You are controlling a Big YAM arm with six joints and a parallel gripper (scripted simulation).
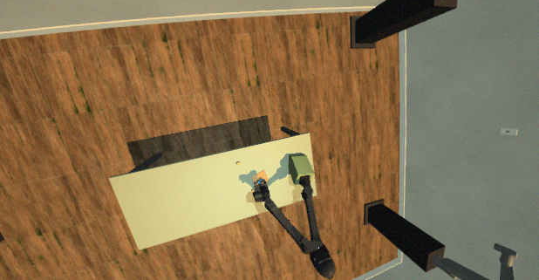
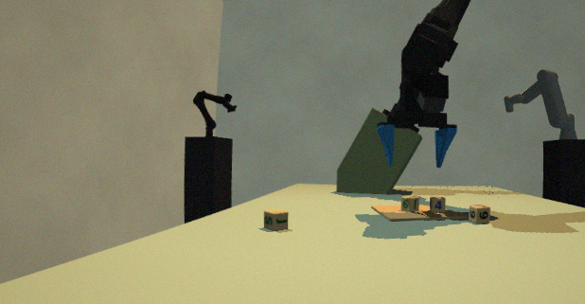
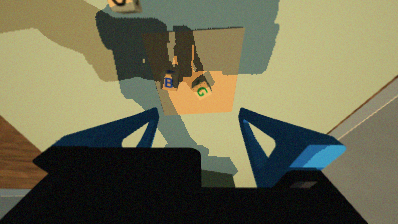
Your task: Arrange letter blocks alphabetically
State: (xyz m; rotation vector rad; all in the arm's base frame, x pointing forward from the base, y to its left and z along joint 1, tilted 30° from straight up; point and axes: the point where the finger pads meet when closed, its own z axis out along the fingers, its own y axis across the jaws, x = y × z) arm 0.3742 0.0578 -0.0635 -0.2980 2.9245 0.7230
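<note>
My gripper is now 9 cm above the orange mat and 1 cm short of it. The rest, counted from my hand: block 8 cm below, 4 cm to the left.
</note>
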